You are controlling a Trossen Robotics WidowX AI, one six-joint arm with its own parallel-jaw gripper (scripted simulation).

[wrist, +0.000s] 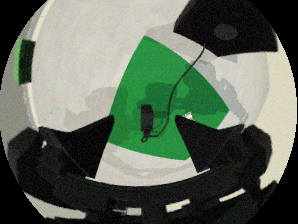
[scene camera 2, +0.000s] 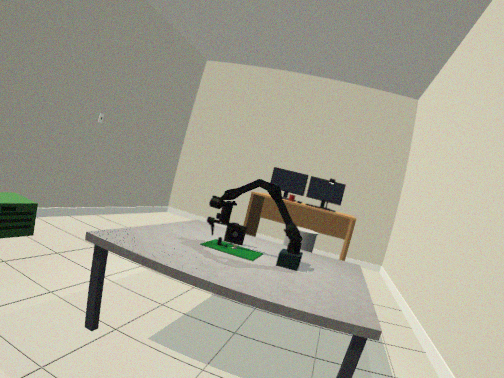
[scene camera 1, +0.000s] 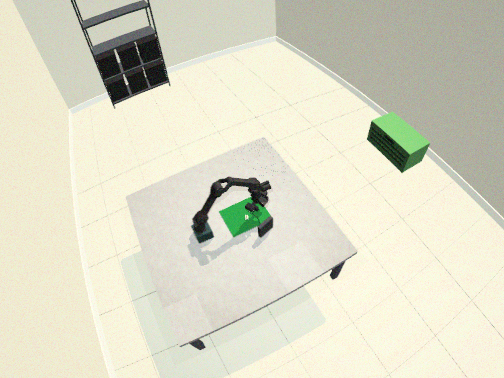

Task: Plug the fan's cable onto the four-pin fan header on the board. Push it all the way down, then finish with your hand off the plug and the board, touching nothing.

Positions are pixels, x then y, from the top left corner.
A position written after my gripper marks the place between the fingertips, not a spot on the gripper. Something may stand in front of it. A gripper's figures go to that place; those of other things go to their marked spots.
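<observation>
My gripper (wrist: 145, 118) sits 10 cm from the lens; a green circuit board (wrist: 152, 73) sits 13 cm from the lens.
</observation>
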